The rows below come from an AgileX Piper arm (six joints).
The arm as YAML. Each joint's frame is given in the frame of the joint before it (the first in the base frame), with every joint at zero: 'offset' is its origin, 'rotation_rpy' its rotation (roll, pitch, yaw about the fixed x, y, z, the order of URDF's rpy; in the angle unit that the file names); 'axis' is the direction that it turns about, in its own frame. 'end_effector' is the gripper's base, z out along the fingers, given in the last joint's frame.
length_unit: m
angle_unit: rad
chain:
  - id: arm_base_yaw
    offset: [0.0, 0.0, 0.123]
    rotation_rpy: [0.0, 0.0, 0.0]
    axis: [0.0, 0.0, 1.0]
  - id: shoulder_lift
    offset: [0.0, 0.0, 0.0]
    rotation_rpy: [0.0, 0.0, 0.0]
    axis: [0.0, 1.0, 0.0]
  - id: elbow
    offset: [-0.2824, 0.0, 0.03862]
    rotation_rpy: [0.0, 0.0, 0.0]
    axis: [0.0, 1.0, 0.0]
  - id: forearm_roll
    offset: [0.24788, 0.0, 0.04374]
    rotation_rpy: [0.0, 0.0, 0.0]
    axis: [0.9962, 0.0, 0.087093]
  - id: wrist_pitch
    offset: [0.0, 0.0, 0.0]
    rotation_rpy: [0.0, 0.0, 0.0]
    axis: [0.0, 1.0, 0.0]
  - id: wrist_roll
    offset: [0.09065, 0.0, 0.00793]
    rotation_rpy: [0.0, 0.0, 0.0]
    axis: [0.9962, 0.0, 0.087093]
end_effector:
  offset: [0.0, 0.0, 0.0]
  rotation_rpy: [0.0, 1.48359, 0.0]
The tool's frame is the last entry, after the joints.
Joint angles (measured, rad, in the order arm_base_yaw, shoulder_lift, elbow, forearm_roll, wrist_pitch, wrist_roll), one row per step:
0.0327 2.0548 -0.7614 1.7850 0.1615 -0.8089
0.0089 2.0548 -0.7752 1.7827 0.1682 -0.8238
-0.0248 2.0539 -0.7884 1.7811 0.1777 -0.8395
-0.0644 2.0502 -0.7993 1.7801 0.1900 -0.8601
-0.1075 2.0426 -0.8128 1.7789 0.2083 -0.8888
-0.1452 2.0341 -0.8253 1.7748 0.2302 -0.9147
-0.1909 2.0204 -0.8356 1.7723 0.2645 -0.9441
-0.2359 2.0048 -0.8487 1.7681 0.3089 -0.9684
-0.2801 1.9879 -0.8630 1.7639 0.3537 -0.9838
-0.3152 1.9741 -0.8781 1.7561 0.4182 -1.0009
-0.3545 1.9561 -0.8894 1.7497 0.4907 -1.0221
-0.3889 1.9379 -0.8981 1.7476 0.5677 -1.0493
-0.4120 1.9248 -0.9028 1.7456 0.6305 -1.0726
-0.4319 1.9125 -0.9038 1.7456 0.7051 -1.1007
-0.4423 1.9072 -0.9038 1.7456 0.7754 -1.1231
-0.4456 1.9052 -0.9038 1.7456 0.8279 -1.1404
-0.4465 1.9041 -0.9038 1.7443 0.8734 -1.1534
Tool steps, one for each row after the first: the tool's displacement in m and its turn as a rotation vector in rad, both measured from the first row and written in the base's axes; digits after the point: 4 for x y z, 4 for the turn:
0.0048 -0.0067 0.0022 -0.0002 -0.0176 -0.0058
0.0094 -0.0166 0.0046 0.0013 -0.0364 -0.0204
0.0132 -0.0284 0.0078 0.0023 -0.0573 -0.0360
0.0176 -0.0413 0.0129 0.0034 -0.0879 -0.0455
0.0213 -0.0523 0.0183 0.0059 -0.1193 -0.0480
0.0241 -0.0652 0.0256 0.0151 -0.1591 -0.0521
0.0272 -0.0776 0.0346 0.0307 -0.2070 -0.0538
0.0299 -0.0900 0.0446 0.0471 -0.2572 -0.0613
0.0329 -0.0980 0.0546 0.0760 -0.3132 -0.0459
0.0340 -0.1067 0.0661 0.1056 -0.3751 -0.0276
0.0343 -0.1134 0.0778 0.1349 -0.4402 -0.0003
0.0338 -0.1170 0.0865 0.1579 -0.4906 0.0281
0.0325 -0.1183 0.0949 0.1885 -0.5450 0.0666
0.0316 -0.1168 0.1007 0.2237 -0.5894 0.1064
0.0312 -0.1142 0.1045 0.2512 -0.6213 0.1403
0.0308 -0.1114 0.1076 0.2768 -0.6474 0.1709

